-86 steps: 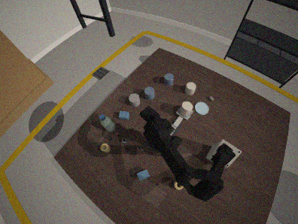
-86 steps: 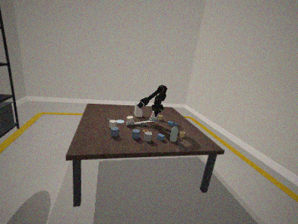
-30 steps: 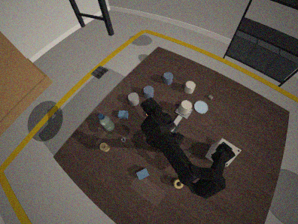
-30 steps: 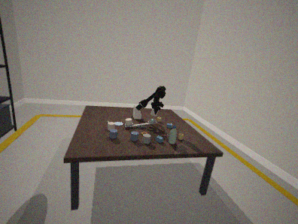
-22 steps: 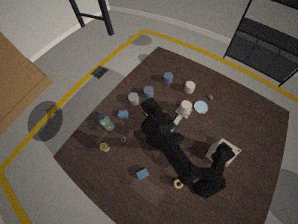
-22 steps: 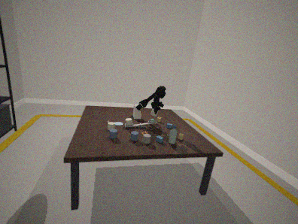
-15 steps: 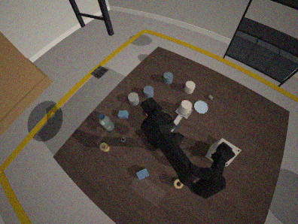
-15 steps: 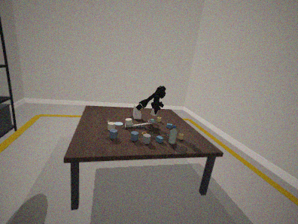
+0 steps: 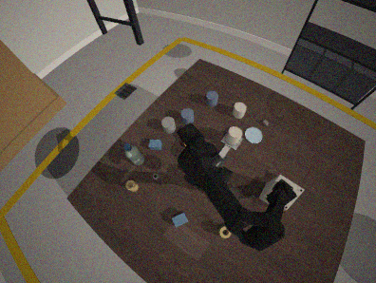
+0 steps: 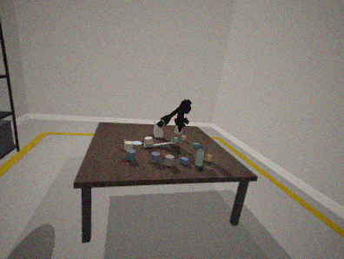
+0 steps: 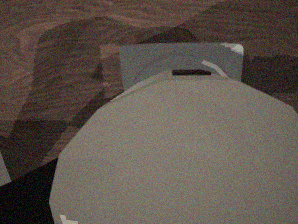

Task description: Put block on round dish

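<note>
Now: gripper tip 38 cm to the left of the round light-blue dish, 17 cm above it and 5 cm past it. From my gripper tip the other things lie so: cream cup 2 cm to the left, 1 cm above.
</note>
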